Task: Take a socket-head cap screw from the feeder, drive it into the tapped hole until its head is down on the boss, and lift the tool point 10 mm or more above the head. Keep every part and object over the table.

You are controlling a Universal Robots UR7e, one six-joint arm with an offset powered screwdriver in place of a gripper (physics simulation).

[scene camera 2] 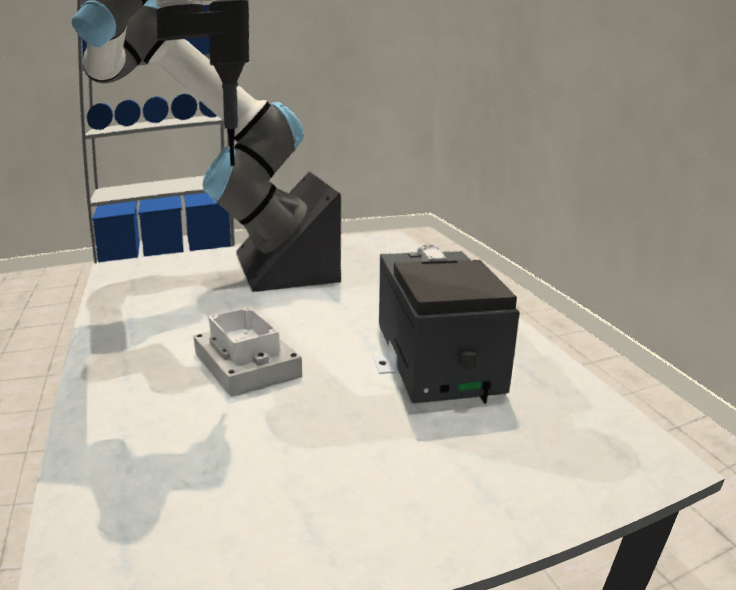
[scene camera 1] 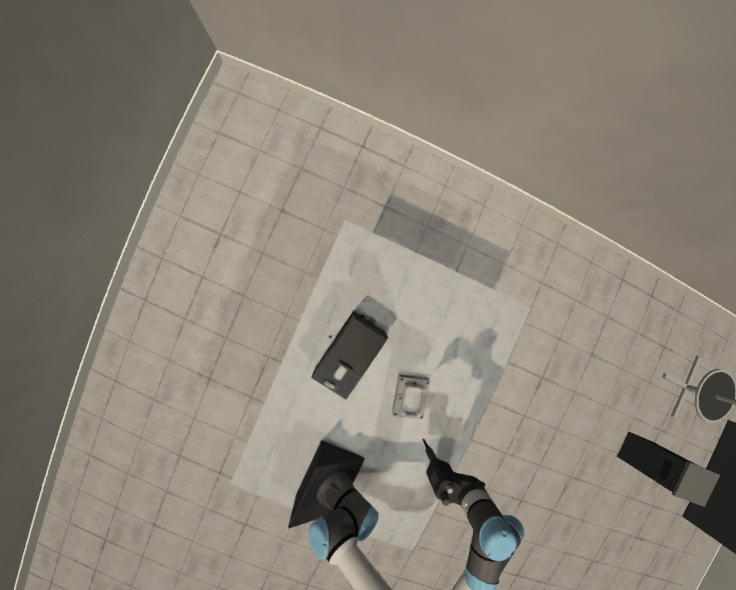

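Note:
The screwdriver (scene camera 1: pixel 423 440) (scene camera 2: pixel 232 163) points straight down in the scene camera 2 view, its thin dark tip high above the table. It is apart from the feeder and the housing. Whether a screw is on the tip is too small to tell. The black box-shaped feeder (scene camera 1: pixel 359 344) (scene camera 2: pixel 463 344) stands upright, with a small light fitting (scene camera 1: pixel 340 370) (scene camera 2: pixel 431 252) on top at its end towards the arm base. The pale open housing (scene camera 2: pixel 255 349) sits on a grey block (scene camera 1: pixel 397 406) (scene camera 2: pixel 265 376). A small boss (scene camera 2: pixel 261 358) with a dark hole shows at the housing's side.
The black wedge-shaped arm mount (scene camera 1: pixel 316 476) (scene camera 2: pixel 310 245) stands at the table's end. A white tab (scene camera 2: pixel 382 363) with a dark spot lies beside the feeder. The table (scene camera 1: pixel 417 261) (scene camera 2: pixel 368 503) has a dark front edge. Blue bins (scene camera 2: pixel 160 227) stand on a shelf behind the arm.

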